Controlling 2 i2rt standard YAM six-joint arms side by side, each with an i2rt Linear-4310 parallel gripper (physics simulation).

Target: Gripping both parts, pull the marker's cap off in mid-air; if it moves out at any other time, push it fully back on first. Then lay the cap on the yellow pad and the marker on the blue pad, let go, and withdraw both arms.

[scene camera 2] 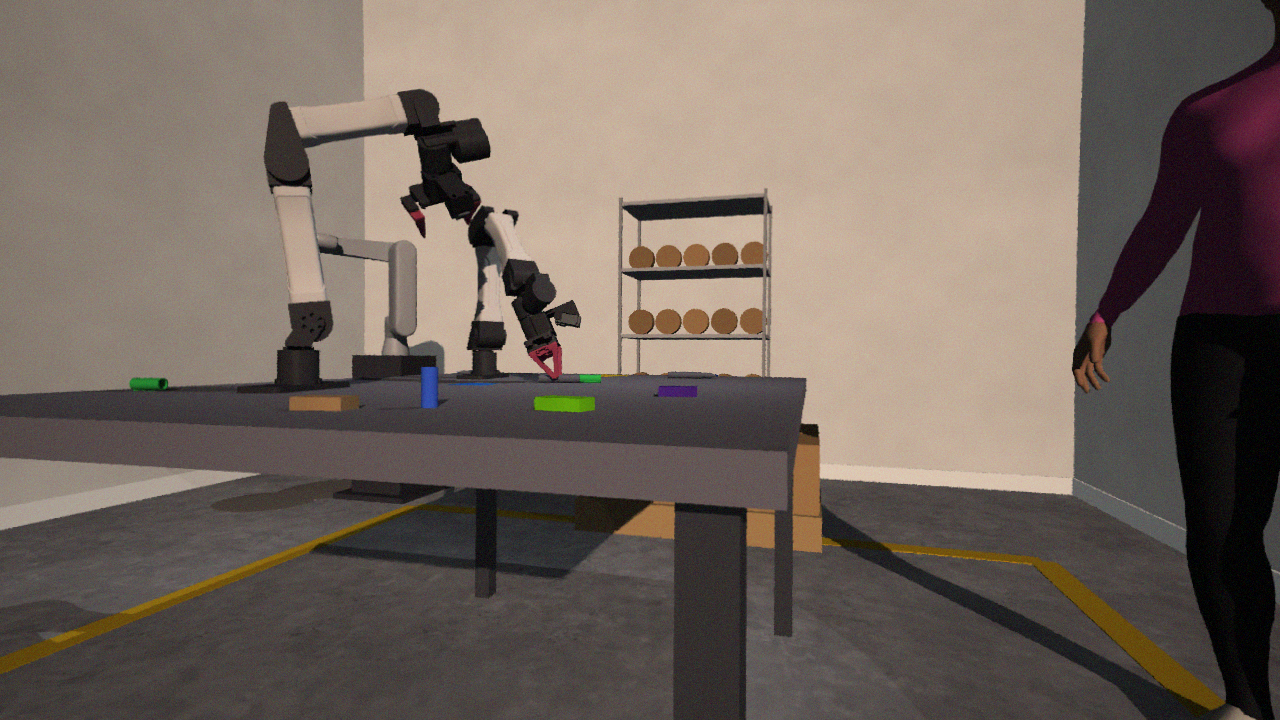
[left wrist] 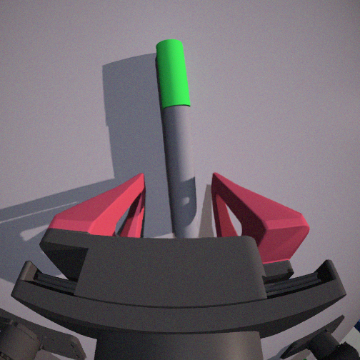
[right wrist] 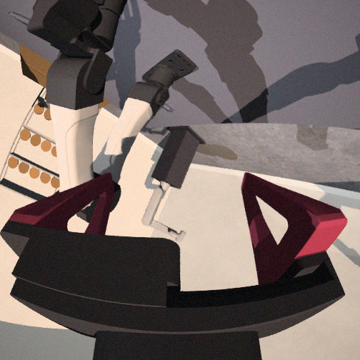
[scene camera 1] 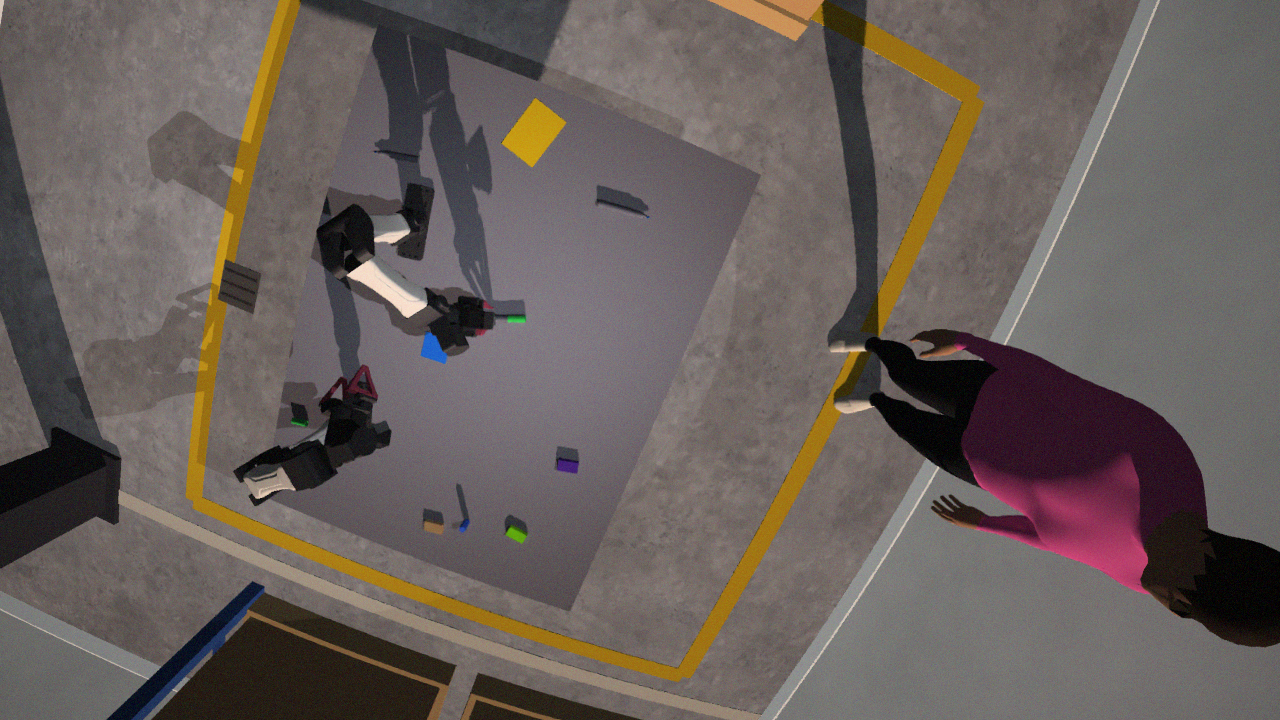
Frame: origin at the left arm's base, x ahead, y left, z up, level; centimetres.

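Where they show: left gripper, fingertip midpoint: (scene camera 2: 557,379); right gripper, fingertip midpoint: (scene camera 2: 445,229) (scene camera 1: 354,371); left arm's base, link origin: (scene camera 2: 484,377) (scene camera 1: 416,222); right arm's base, link origin: (scene camera 2: 298,389).
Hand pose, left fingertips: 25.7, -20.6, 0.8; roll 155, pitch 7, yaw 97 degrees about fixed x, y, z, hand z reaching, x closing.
Note:
Each offset is from my left fingertips to the top centre of the thing, as dx, dy, dz.
The marker lies on the table, its grey barrel (left wrist: 178,140) joined to the green cap @[+7.3, +1.3, +1.1] (scene camera 1: 516,318) (scene camera 2: 590,378) (left wrist: 173,75) with no gap visible. My left gripper (scene camera 1: 487,318) (scene camera 2: 554,377) (left wrist: 177,180) is open and low at the table. Its fingers stand on either side of the barrel, with space on both sides; the cap lies beyond the fingertips. My right gripper (scene camera 1: 351,372) (scene camera 2: 447,223) (right wrist: 177,179) is open and empty, high above the table. The blue pad @[-14.4, -12.7, -0.7] (scene camera 1: 434,348) lies beside the left gripper in scene camera 1. The yellow pad @[+1.0, +50.7, -0.7] (scene camera 1: 534,132) lies near the table's upper edge there.
A purple block @[+30.3, -38.6, +0.7] (scene camera 1: 567,465) (scene camera 2: 677,391), a light green block @[+19.3, -66.4, +0.7] (scene camera 1: 516,535) (scene camera 2: 563,403), a tan block @[-7.3, -71.1, +0.7] (scene camera 1: 433,527) (scene camera 2: 324,403) and an upright blue cylinder @[+2.8, -66.6, +4.0] (scene camera 1: 463,525) (scene camera 2: 429,387) stand on the table. A green cylinder @[-54.5, -46.6, +1.3] (scene camera 1: 299,421) (scene camera 2: 148,383) lies near the right arm.

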